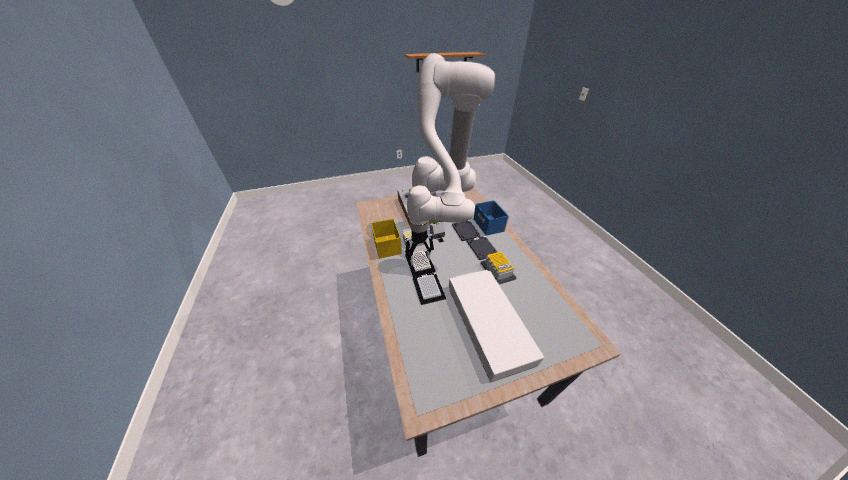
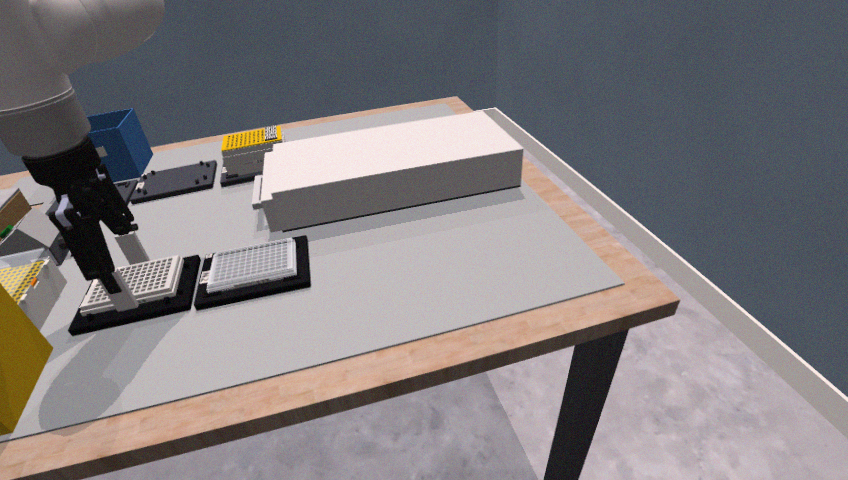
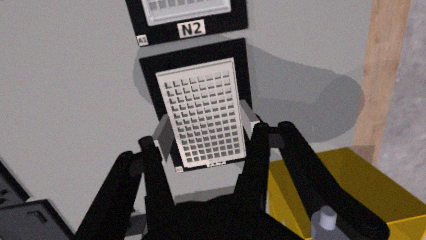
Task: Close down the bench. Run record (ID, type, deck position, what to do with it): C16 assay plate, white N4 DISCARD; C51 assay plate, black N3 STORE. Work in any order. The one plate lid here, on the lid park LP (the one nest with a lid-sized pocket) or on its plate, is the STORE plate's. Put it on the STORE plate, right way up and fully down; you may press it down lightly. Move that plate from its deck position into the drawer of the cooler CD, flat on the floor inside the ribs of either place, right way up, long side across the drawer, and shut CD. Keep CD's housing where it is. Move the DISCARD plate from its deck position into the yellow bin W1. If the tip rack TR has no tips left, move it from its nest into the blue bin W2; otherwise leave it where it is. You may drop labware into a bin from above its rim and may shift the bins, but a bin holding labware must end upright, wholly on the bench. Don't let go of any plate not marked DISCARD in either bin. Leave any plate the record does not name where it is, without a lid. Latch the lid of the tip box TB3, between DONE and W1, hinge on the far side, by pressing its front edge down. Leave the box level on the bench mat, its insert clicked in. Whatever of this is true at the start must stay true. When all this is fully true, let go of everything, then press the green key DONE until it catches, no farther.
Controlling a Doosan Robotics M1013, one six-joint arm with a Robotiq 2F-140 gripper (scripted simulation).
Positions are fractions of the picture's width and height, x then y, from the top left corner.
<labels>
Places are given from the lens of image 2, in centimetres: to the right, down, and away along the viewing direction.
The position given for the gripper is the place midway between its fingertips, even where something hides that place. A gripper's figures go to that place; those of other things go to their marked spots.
gripper (image 2: 0.16, 0.60): -43, 7, 64
white assay plate (image 2: 0.18, 0.58): -40, 6, 63
</labels>
